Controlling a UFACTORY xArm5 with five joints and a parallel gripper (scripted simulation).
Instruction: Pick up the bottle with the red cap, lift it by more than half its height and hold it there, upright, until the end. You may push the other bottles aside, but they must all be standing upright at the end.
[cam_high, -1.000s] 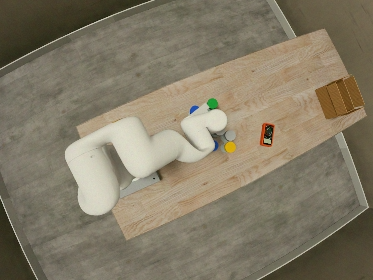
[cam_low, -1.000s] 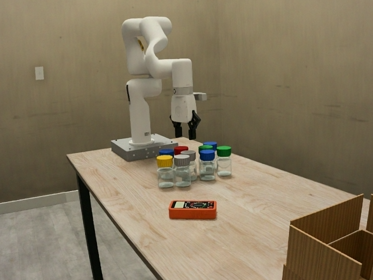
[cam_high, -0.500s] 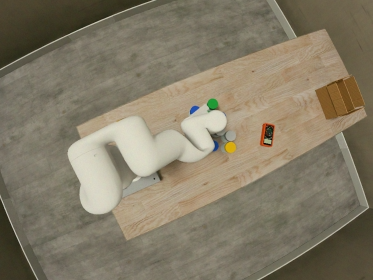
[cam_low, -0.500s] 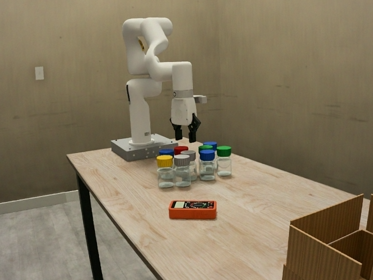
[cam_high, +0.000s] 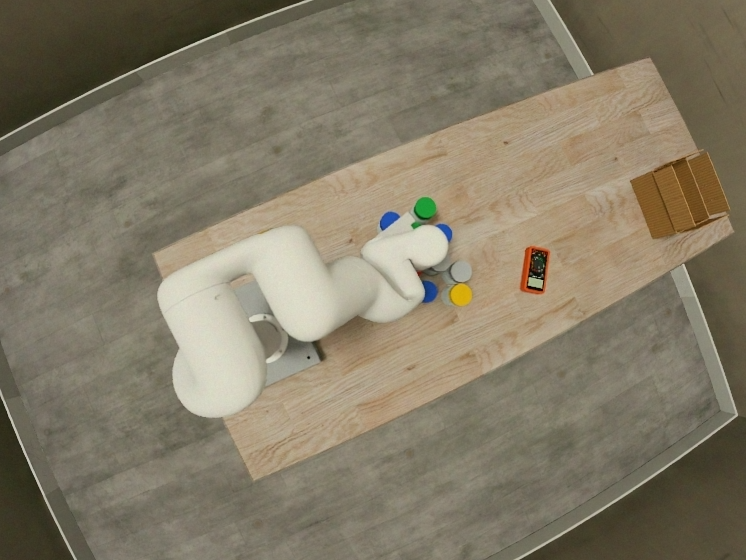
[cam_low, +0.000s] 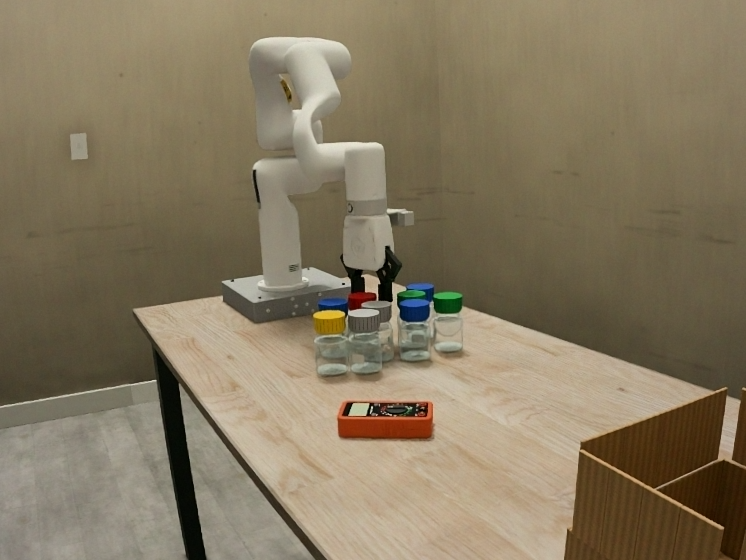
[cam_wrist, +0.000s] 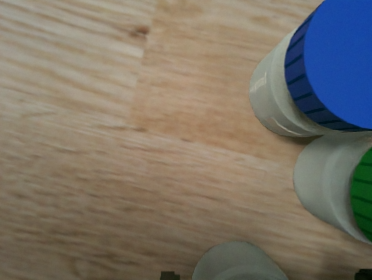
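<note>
Right now the red-capped bottle is 60 mm below my hand, 20 mm to the right of it and 10 mm ahead of it. Also, from my hand: orange multimeter (350 mm ahead, 180 mm to the right, 90 mm below); then yellow-capped bottle (140 mm to the right, 100 mm ahead, 60 mm below).
</note>
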